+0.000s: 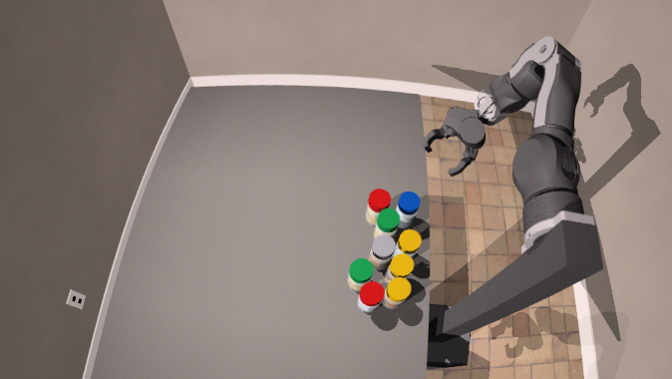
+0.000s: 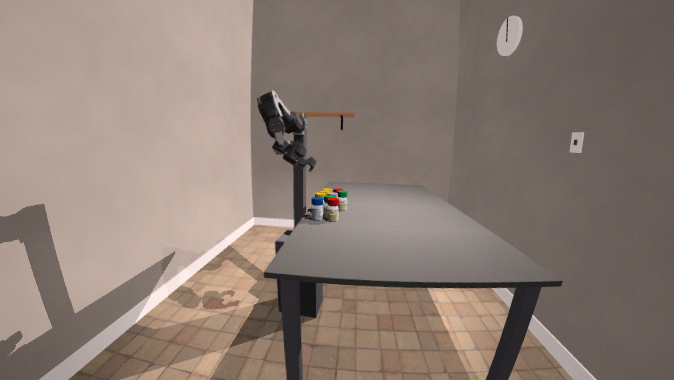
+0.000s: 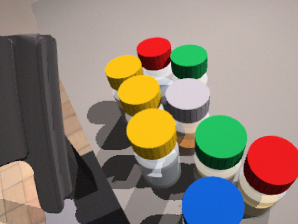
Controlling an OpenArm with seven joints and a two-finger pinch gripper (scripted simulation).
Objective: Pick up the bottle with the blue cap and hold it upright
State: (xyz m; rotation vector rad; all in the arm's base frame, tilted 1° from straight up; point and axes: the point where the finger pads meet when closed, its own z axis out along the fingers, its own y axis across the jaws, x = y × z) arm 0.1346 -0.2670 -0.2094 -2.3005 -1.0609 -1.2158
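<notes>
My hand is 210 mm above the yellow-capped bottle, 130 mm to the right of it and 30 mm short of it. From my hand the other things lie so: red-capped bottle: 270 mm to the left, 210 mm below, 100 mm ahead; grey-capped bottle: 210 mm below, 150 mm to the left, 90 mm ahead.
</notes>
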